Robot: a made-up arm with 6 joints.
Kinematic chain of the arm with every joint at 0, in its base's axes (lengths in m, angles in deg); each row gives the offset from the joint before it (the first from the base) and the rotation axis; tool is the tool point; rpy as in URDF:
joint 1: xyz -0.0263 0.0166 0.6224 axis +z
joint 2: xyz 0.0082 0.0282 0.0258 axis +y
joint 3: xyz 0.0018 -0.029 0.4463 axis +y
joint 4: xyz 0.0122 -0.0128 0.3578 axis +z
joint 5: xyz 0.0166 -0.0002 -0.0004 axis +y
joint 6: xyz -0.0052 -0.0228 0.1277 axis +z
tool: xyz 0.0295 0.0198 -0.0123 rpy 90 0 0
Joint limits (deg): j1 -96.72..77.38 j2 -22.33..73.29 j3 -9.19..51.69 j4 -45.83..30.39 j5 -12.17..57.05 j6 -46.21..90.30
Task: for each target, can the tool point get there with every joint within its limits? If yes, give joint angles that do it. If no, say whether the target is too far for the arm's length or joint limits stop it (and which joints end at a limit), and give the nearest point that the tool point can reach.
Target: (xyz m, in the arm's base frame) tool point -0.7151 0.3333 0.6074
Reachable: no: joint limits stop it (at a limit: joint 1, joint 3, joint 4, joint 5) | nearest point 0.0793 0.7086 0.4609 | short by 0.891 m
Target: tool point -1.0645 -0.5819 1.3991
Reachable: no: too far | nearest point -0.3908 -0.1935 1.4472 | short by 0.779 m
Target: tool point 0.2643 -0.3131 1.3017
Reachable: yes | joints -43.31 5.44 39.75 -17.51 50.54 25.78
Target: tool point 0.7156 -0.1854 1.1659
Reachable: yes | joints -14.18 53.80 -0.77 -31.92 2.03 48.05
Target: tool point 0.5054 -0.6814 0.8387
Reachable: yes | joints -49.65 62.00 22.52 -16.87 5.69 -24.26
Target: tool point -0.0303 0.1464 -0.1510
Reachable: no: joint limits stop it (at a limit: joint 1, joint 2, joint 3, joint 5, joint 6) | nearest point 0.1284 0.6757 0.4292 | short by 0.801 m
